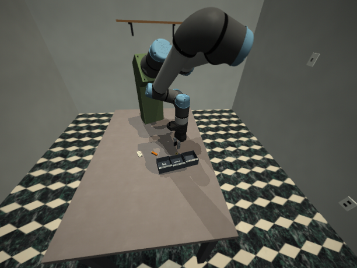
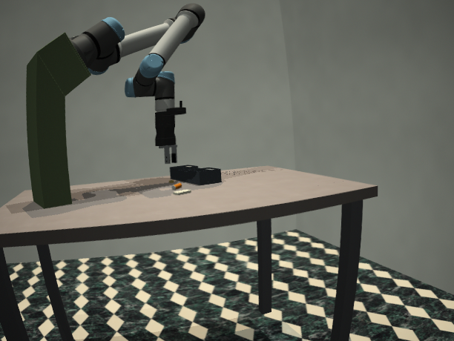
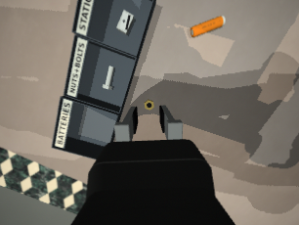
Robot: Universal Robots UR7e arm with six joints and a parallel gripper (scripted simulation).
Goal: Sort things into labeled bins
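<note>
Right now the brass nut is 8 cm below my hand. Round my hand: orange battery: 15 cm to the right, 8 cm below, 1 cm ahead; then grey bolt: 8 cm below, 7 cm ahead, 1 cm to the left; then dark three-compartment bin row: 8 cm ahead, 7 cm below, 1 cm to the left.
</note>
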